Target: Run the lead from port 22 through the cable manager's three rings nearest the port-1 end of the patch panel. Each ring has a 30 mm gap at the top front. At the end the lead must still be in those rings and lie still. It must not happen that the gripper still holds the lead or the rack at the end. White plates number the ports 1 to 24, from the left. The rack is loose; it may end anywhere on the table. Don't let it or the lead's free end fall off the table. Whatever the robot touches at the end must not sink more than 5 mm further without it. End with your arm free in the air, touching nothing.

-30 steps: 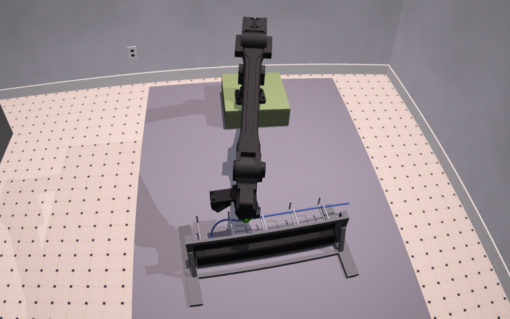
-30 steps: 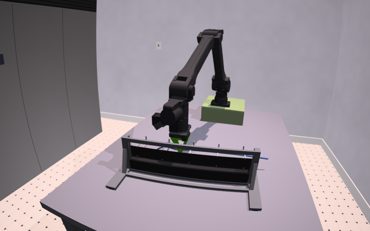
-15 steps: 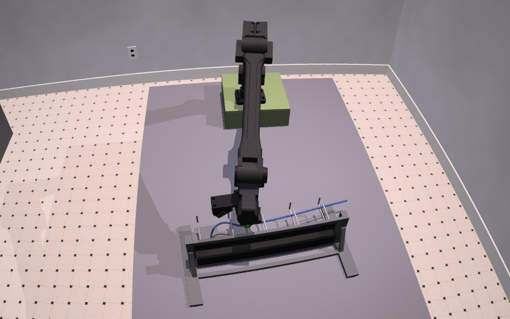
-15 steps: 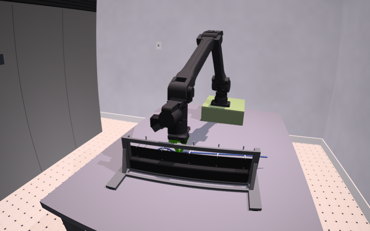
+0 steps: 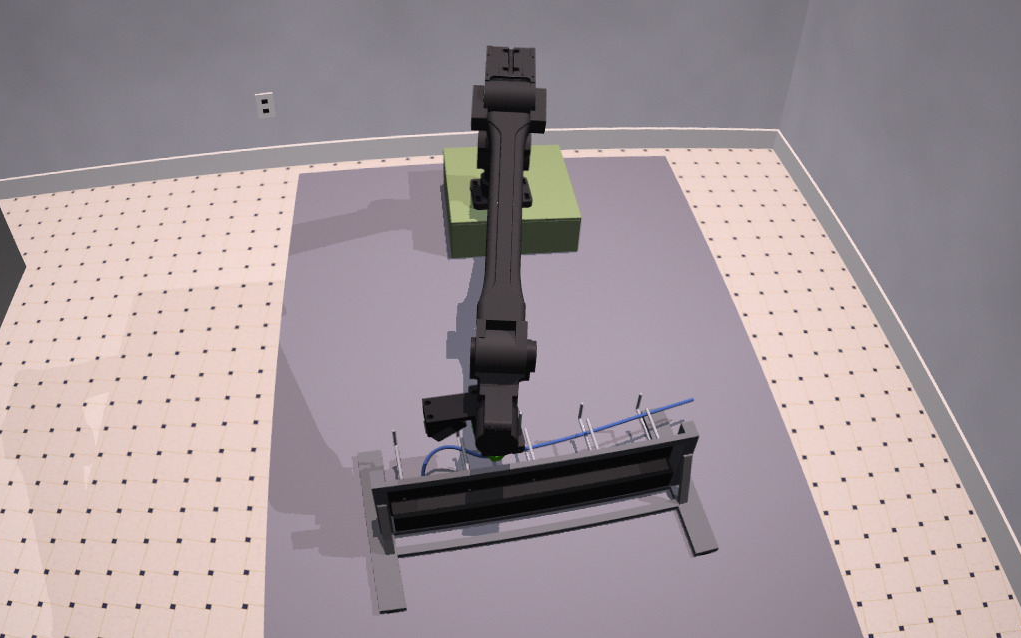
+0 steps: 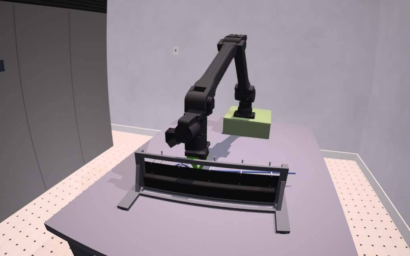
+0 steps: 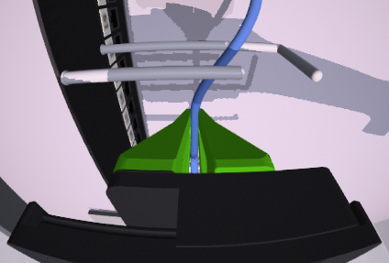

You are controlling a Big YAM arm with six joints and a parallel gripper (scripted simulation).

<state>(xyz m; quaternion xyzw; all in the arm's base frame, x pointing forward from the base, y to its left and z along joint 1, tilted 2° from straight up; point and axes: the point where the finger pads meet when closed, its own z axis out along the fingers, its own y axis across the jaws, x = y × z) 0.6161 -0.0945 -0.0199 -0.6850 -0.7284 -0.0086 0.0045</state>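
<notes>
Right now the rack is 7 cm ahead of my hand, 5 cm to the left of it and 1 cm above it.
</notes>
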